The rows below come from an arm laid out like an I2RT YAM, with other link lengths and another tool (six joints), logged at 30 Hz.
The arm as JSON. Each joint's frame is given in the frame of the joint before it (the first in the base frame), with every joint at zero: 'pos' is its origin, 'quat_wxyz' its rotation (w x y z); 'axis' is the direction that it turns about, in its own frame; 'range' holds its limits. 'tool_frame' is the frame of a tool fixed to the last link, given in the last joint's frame.
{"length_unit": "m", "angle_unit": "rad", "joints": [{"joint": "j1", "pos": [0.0, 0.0, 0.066], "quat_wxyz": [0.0, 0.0, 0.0, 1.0], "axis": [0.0, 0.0, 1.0], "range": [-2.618, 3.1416]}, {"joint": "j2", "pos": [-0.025, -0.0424, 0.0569], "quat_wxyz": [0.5, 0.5, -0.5, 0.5], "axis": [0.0, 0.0, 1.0], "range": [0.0, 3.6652]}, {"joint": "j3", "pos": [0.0, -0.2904, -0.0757], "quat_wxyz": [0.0, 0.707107, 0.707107, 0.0], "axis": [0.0, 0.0, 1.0], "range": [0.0, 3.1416]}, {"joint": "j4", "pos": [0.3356, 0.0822, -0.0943], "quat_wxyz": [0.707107, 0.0, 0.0, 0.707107], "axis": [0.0, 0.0, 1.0], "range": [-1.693, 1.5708]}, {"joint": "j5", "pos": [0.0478, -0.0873, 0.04], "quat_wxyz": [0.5, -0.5, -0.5, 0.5], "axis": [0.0, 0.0, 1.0], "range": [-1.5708, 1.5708]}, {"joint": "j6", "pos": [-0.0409, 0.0, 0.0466], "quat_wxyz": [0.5, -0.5, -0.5, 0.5], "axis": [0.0, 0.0, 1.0], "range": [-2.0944, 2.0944]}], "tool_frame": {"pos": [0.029, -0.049, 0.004], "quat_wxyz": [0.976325, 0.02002, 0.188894, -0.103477]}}
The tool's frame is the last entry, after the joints.
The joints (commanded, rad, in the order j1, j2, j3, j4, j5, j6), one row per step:
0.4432 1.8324 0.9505 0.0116 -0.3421 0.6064
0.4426 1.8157 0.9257 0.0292 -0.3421 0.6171
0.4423 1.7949 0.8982 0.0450 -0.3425 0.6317
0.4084 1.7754 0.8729 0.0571 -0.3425 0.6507
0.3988 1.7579 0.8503 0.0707 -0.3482 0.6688
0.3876 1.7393 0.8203 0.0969 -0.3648 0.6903
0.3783 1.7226 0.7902 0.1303 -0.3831 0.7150
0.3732 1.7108 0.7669 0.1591 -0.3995 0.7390
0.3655 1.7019 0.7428 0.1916 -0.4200 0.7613
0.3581 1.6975 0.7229 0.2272 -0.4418 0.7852
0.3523 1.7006 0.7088 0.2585 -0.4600 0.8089
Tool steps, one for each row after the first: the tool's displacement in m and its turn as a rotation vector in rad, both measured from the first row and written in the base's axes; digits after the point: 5 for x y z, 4 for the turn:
-0.00452 -0.00217 -0.00007 0.0084 -0.0025 -0.0083
-0.00991 -0.00450 0.00062 0.0186 -0.0023 -0.0187
-0.00658 -0.01813 0.00138 0.0293 0.0023 -0.0661
-0.00893 -0.02291 0.00250 0.0444 0.0064 -0.0846
-0.01247 -0.02846 0.00296 0.0710 0.0104 -0.0995
-0.01609 -0.03305 0.00332 0.1021 0.0122 -0.1127
-0.01926 -0.03569 0.00370 0.1304 0.0157 -0.1221
-0.02223 -0.03929 0.00316 0.1603 0.0197 -0.1295
-0.02409 -0.04230 0.00275 0.1926 0.0227 -0.1358
-0.02505 -0.04442 0.00113 0.2198 0.0301 -0.1429

